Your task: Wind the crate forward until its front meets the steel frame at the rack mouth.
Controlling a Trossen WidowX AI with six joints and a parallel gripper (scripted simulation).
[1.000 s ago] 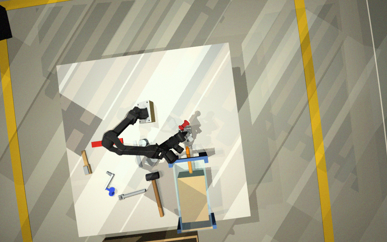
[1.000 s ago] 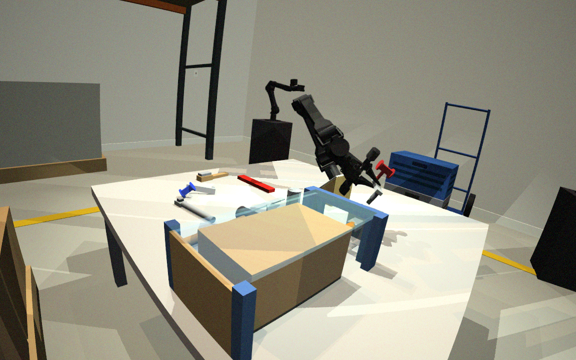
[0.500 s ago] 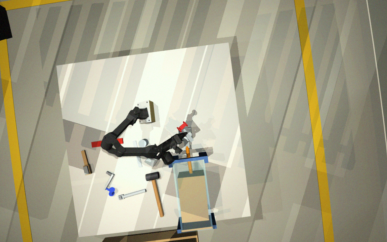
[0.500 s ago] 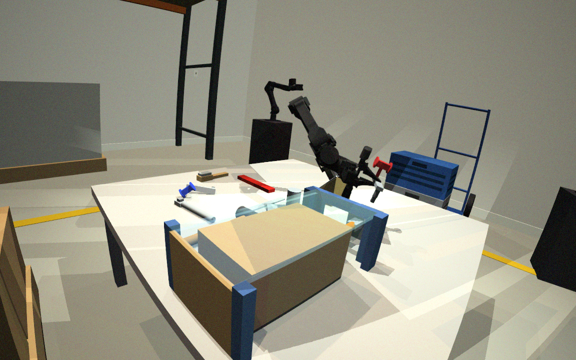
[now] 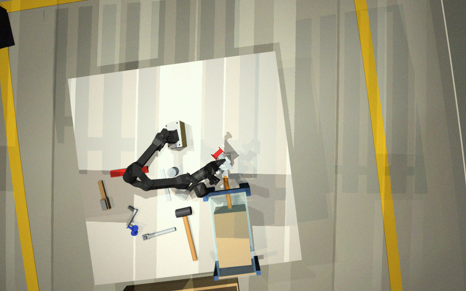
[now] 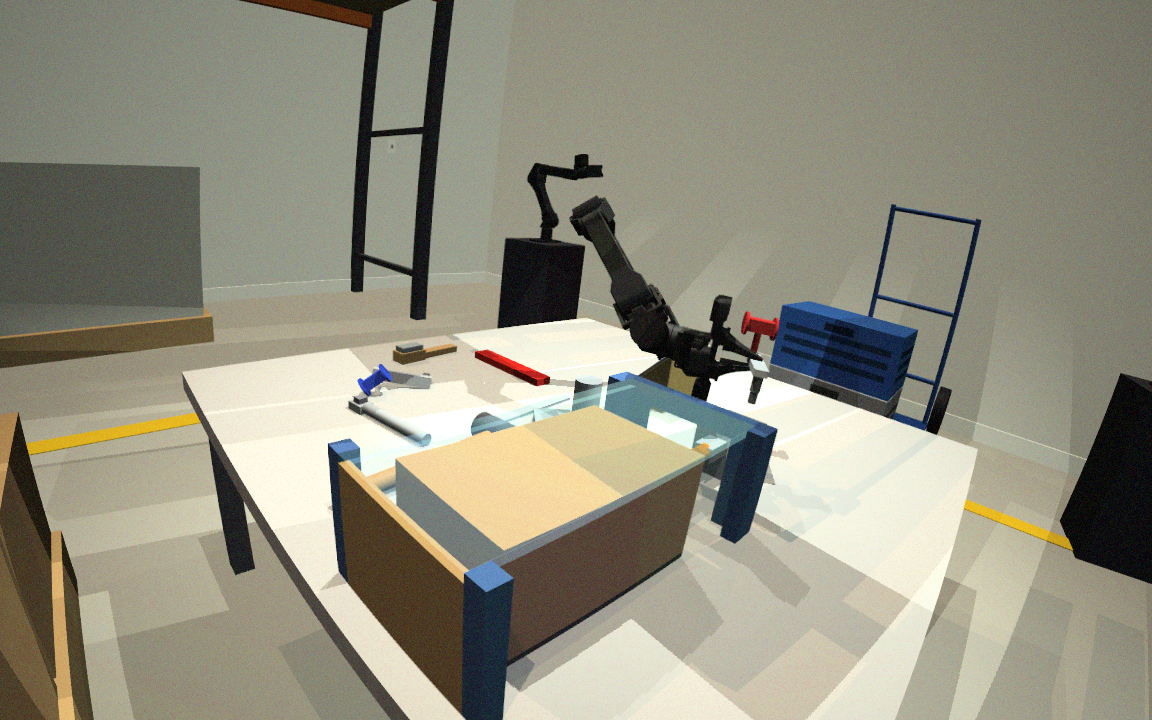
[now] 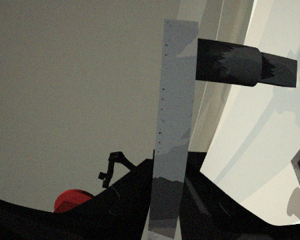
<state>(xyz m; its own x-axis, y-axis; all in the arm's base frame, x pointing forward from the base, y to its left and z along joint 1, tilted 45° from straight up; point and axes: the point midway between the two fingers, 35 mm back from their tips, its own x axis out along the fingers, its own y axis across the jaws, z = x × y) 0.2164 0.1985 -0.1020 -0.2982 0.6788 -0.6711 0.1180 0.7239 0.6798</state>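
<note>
Now: gripper tip 40 mm past the red knob, 30 mm to the left of it and 40 mm below it. From my gripper tip the other things lie so: grey block: 140 mm ahead, 310 mm to the right, 180 mm below; then winch: 30 mm to the right, 160 mm below; then red-knobbed winch handle: 10 mm behind, 10 mm to the right, 10 mm above.
</note>
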